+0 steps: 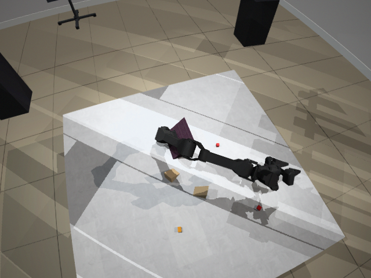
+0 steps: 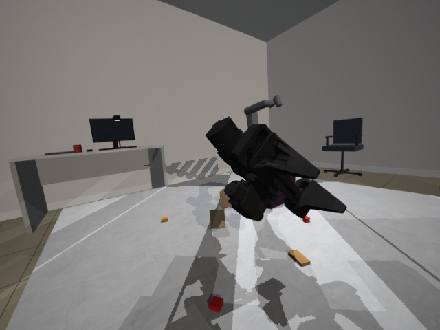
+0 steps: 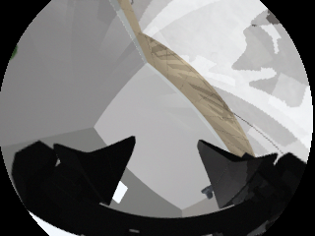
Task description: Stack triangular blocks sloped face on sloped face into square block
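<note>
Now: the triangular block 70 mm behind my gripper tip, 390 mm to the right of it and 210 mm below it. From my gripper tip the other things lie so: orange block 60 mm ahead, 560 mm to the right, 220 mm below; then tan plank 130 mm behind, 130 mm to the right, 220 mm below.
</note>
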